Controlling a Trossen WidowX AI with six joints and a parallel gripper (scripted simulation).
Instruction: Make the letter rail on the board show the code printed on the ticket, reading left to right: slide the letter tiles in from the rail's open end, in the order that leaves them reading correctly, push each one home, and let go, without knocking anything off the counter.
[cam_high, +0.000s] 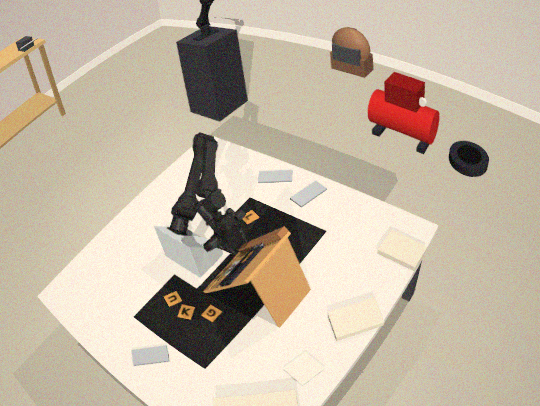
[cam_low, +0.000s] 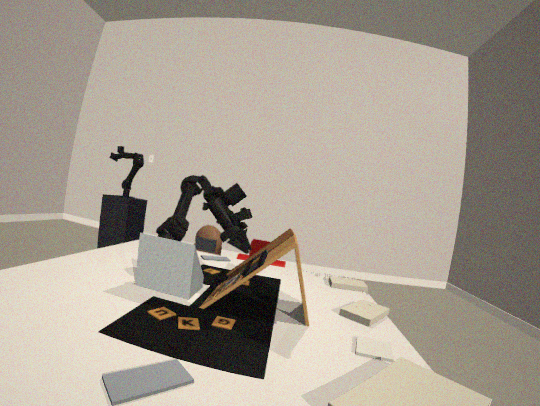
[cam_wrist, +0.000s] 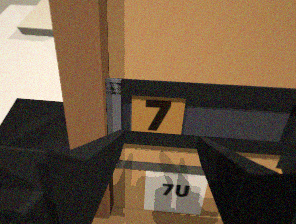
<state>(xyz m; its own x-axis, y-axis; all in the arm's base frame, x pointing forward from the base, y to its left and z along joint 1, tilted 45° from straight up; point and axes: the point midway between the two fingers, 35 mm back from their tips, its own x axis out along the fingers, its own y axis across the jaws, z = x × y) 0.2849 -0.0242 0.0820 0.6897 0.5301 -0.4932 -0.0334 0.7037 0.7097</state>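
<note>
My gripper tip is 30 mm short of the 7 tile and 20 mm above it. The rest, counted from my gripper tip: white ticket (100 mm below, 40 mm behind, 30 mm to the right); then black mat (180 mm below, 100 mm behind, 40 mm to the right); then g tile (210 mm to the right, 170 mm below, 10 mm behind).
</note>
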